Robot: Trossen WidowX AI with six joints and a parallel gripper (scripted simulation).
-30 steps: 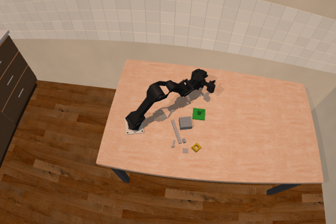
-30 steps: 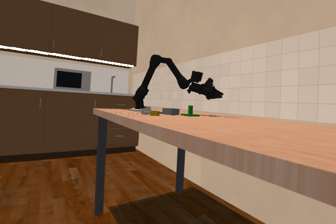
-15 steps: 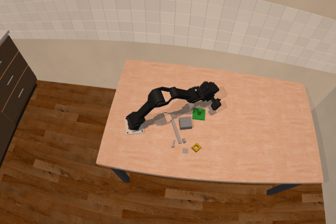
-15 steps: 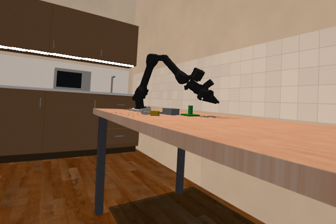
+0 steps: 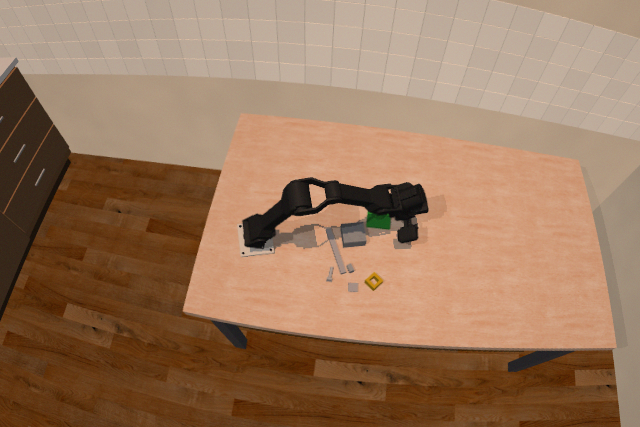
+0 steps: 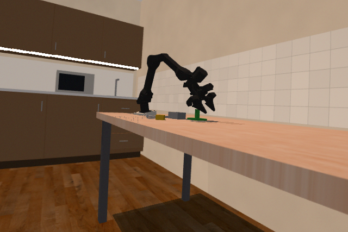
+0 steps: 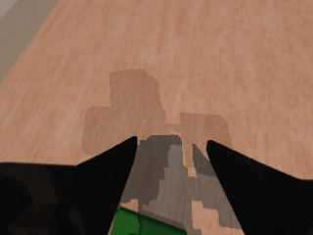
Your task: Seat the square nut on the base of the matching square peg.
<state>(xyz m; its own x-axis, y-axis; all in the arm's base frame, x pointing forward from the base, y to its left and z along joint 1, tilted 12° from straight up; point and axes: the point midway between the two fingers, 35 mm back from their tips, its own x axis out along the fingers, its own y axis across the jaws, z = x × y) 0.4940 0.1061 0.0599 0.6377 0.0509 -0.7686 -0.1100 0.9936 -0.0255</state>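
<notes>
Now: the grey block 180 mm behind my hand, 50 mm to the right of it and 60 mm below it. Also, from my hand: grey bar (240 mm behind, 100 mm to the right, 70 mm below).
</notes>
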